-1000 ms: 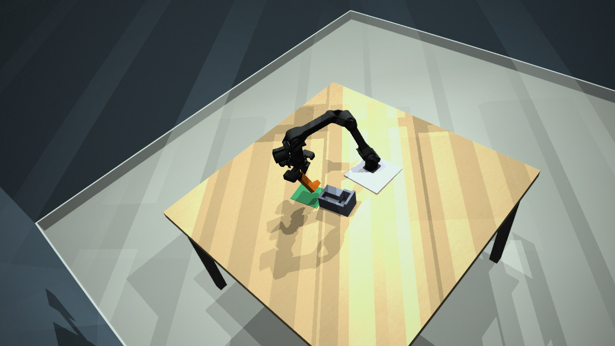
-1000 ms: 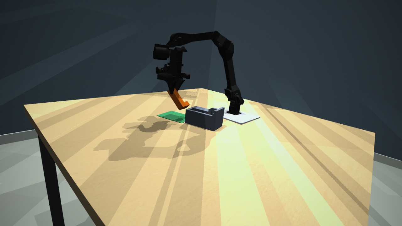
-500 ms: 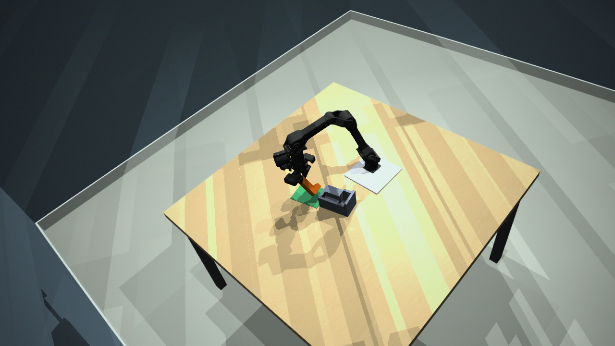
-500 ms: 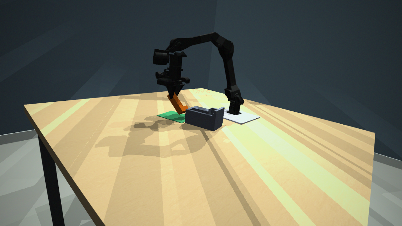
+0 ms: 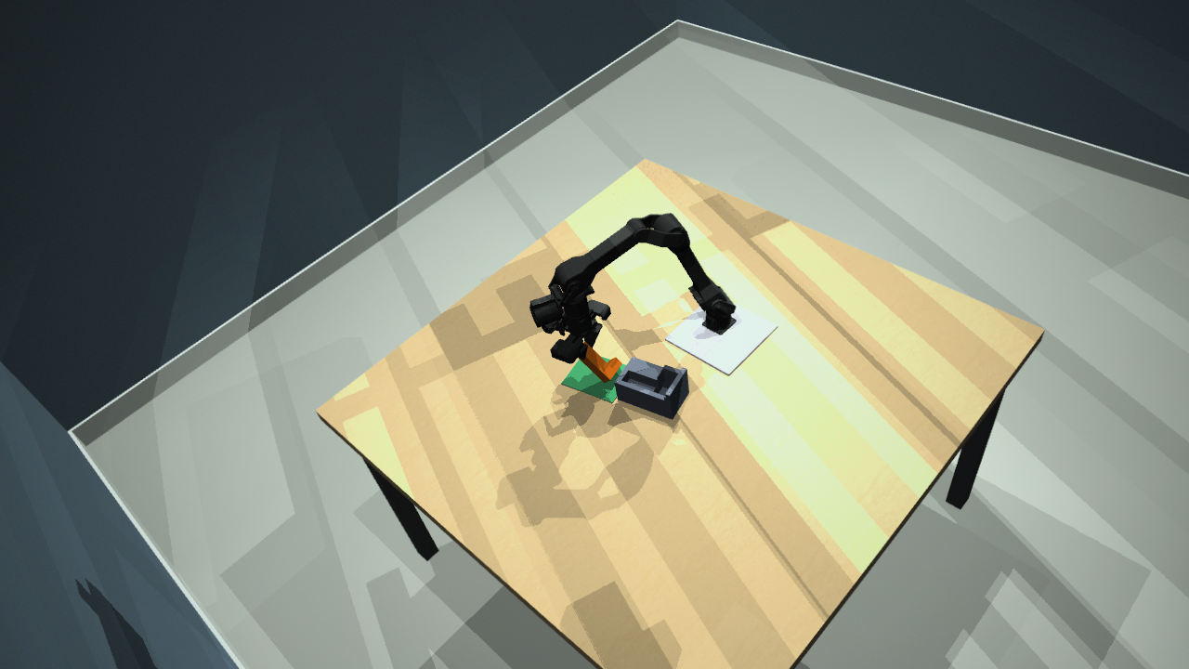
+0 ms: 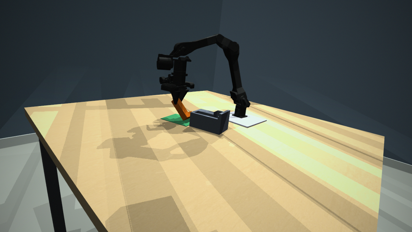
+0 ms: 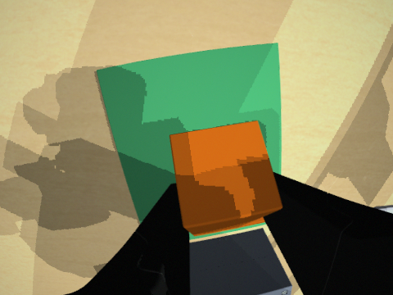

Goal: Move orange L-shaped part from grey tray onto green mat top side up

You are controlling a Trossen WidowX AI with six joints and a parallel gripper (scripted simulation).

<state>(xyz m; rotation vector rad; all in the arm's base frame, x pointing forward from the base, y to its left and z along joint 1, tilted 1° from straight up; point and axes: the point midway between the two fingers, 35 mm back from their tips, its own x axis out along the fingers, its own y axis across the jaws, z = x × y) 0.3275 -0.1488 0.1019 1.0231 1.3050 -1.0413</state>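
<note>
Now: gripper tip 20 mm past the orange L-shaped part, 30 mm to the right of it and 30 mm above it. From my gripper tip the other things lie so: green mat 10 mm behind, 20 mm to the left, 90 mm below.
</note>
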